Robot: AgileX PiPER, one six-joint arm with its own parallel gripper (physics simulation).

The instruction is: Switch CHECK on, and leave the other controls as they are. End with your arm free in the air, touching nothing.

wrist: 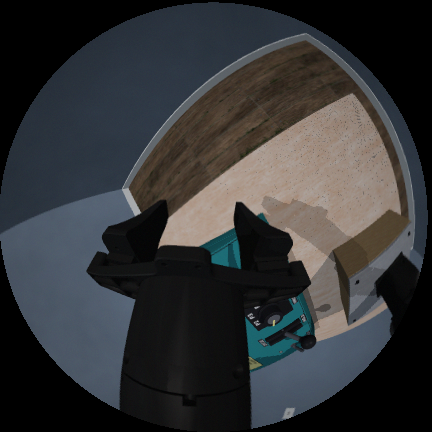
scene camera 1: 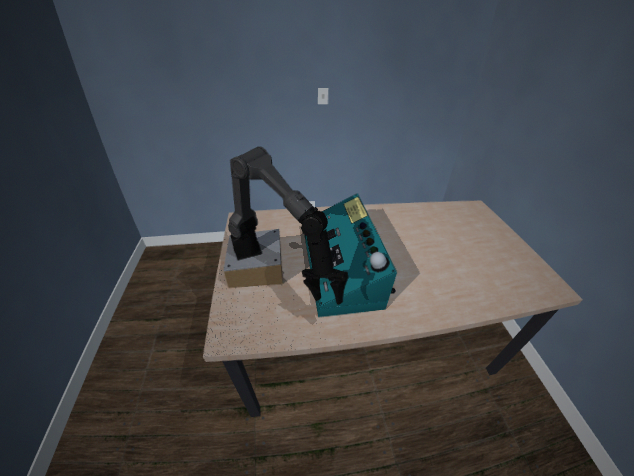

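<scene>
A teal control panel box (scene camera 1: 350, 302) (wrist: 227, 250) with a sloped face stands on the table. In the scene view it carries a white dome (scene camera 1: 378, 260), a column of dark round parts (scene camera 1: 369, 241) and a yellow label (scene camera 1: 355, 210). In the wrist view a rotary knob (wrist: 273, 318) and a lever with a black ball (wrist: 307, 341) show. The CHECK lettering cannot be read, and the arm hides part of the panel in both views. My gripper (scene camera 1: 326, 301) (wrist: 200, 208) is open, with nothing between its fingers, over the panel's near end. Whether it touches the panel cannot be told.
The arm's base stands on a grey-topped wooden block (scene camera 1: 253, 275) (wrist: 372, 245) to the left of the panel in the scene view. The wooden table (scene camera 1: 471, 256) (wrist: 320, 165) extends to the right of the panel there. A blue wall (scene camera 1: 399, 128) rises behind the table.
</scene>
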